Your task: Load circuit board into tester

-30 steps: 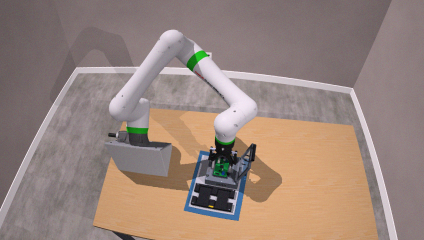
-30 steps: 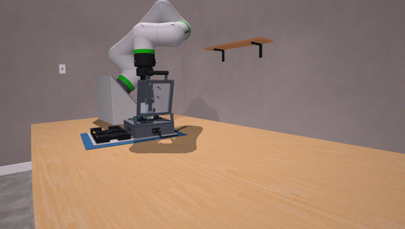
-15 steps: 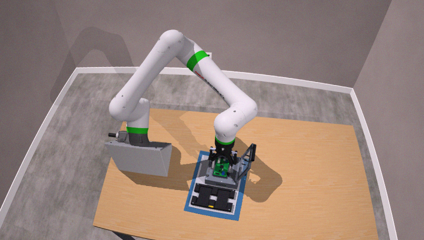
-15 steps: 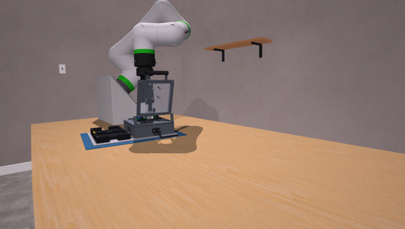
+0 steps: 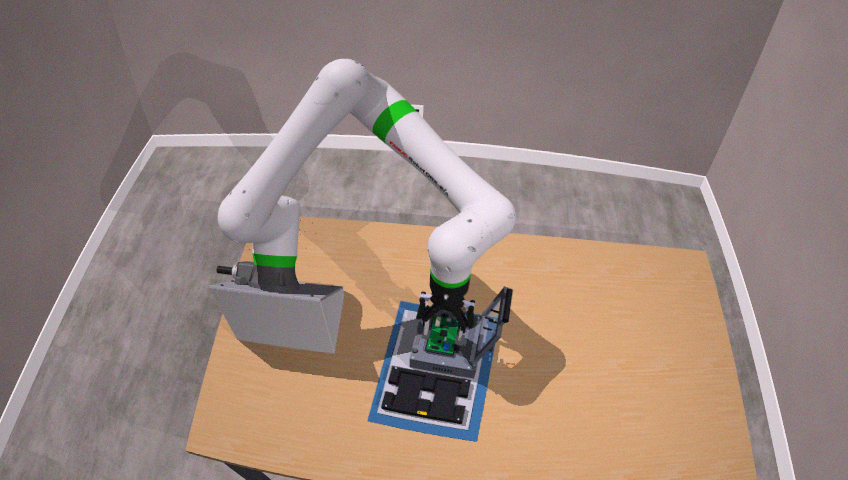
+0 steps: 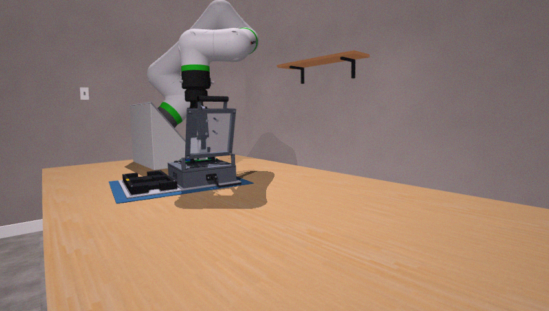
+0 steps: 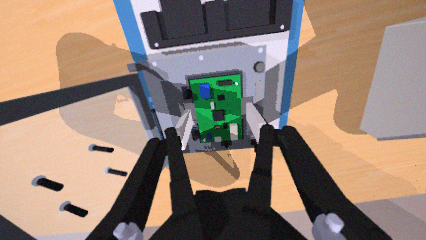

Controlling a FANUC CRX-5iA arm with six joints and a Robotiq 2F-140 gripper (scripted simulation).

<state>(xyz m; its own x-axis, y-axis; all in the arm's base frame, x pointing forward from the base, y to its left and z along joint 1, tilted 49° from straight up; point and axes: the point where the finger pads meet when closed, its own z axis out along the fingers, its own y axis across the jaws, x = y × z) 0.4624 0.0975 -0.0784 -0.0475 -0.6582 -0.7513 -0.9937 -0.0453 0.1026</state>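
Right now the green circuit board is 3 cm below my hand. From my hand the other things lie so: tester lid (12 cm ahead, 1 cm to the right, 8 cm above).
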